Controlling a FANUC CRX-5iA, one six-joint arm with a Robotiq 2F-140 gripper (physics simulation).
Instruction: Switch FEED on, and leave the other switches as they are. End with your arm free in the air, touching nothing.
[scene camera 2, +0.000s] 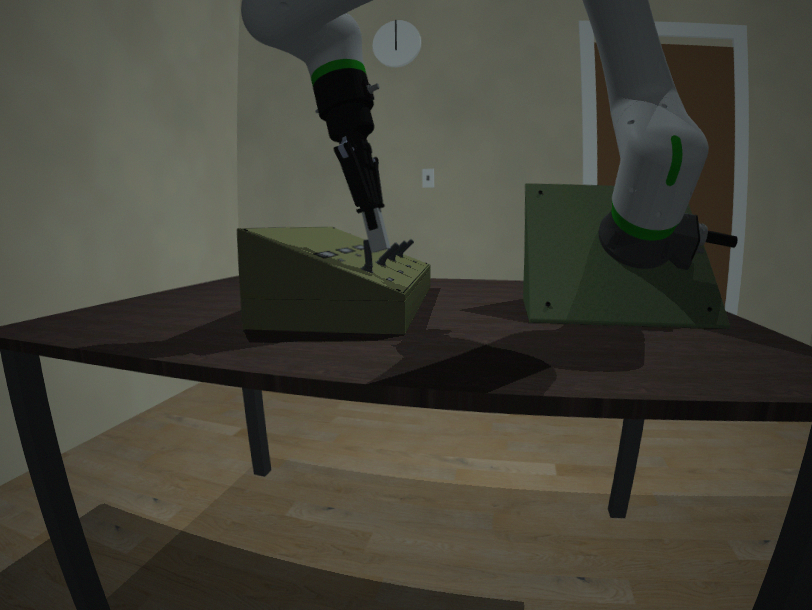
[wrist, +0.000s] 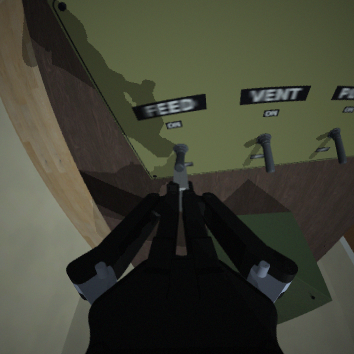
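Where they show: gripper, fingertip midpoint: (scene camera 2: 381, 250) (wrist: 179, 175); arm's base, origin of the base link: (scene camera 2: 636, 239).
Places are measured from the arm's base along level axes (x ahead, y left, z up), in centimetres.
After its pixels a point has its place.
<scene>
The FEED lever (scene camera 2: 367, 254) @[z -2.8, x 43.7, y 26.1 cm] (wrist: 180, 157) @[z -2.2, x 44.5, y 25.5 cm] is the nearest lever in the scene view. It stands near upright, leaning up the sloping panel to the ON side, unlike its neighbours. The VENT lever (wrist: 267, 154) @[z -3.0, x 45.7, y 13.9 cm] and a third lever (wrist: 339, 146) @[z -3.1, x 48.5, y 2.4 cm], with a partly cut-off label, lean toward the panel's lower edge, the OFF side. My gripper (scene camera 2: 378, 246) @[z -2.2, x 41.7, y 25.4 cm] (wrist: 179, 175) @[z -2.2, x 41.7, y 25.4 cm] is shut and empty. Its pale fingertips are right by the FEED lever, on its lower-edge side; whether they touch it I cannot tell.
The olive console (scene camera 2: 315, 295) @[z -8.4, x 48.6, y 33.9 cm] (wrist: 225, 45) @[z -0.8, x 57.2, y 22.3 cm] stands on the dark table (scene camera 2: 196, 364) @[z -14.1, x 53.8, y 53.5 cm] (wrist: 65, 95) @[z -14.1, x 49.9, y 48.7 cm]. A green block (scene camera 2: 557, 256) @[z -3.6, x 15.2, y 5.9 cm] (wrist: 270, 235) @[z -6.6, x 21.4, y 1.1 cm] stands beyond the console's lower edge. A white arm section (scene camera 2: 656, 170) @[z 10.6, x 0.1, y 19.0 cm] with green bands hangs before that block in the scene view.
</scene>
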